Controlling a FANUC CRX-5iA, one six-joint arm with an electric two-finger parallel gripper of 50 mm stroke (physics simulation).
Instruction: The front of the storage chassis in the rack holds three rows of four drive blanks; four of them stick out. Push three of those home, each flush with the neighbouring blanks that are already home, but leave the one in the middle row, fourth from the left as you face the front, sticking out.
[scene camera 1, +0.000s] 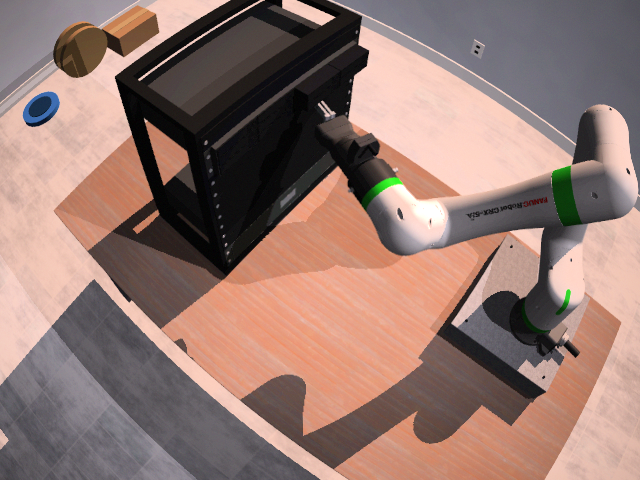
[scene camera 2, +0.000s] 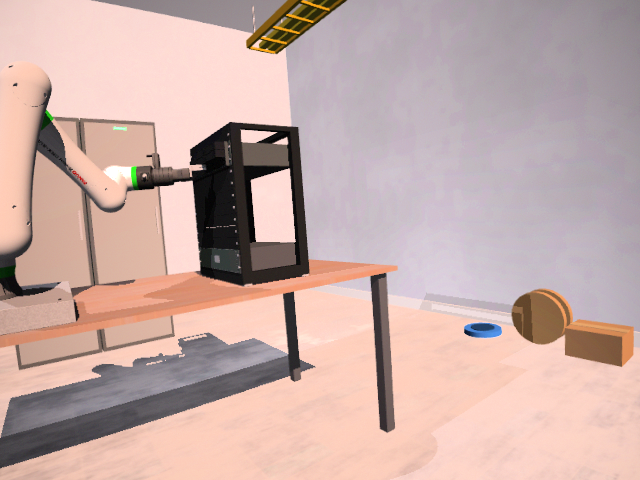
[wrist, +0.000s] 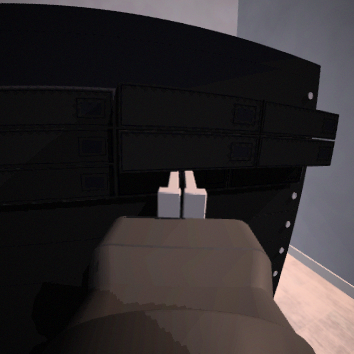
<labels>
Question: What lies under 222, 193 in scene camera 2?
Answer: A black rack.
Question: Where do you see a black rack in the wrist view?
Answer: At 106, 106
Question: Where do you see my gripper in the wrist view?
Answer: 180, 177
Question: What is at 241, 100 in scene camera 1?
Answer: A black rack.
</labels>
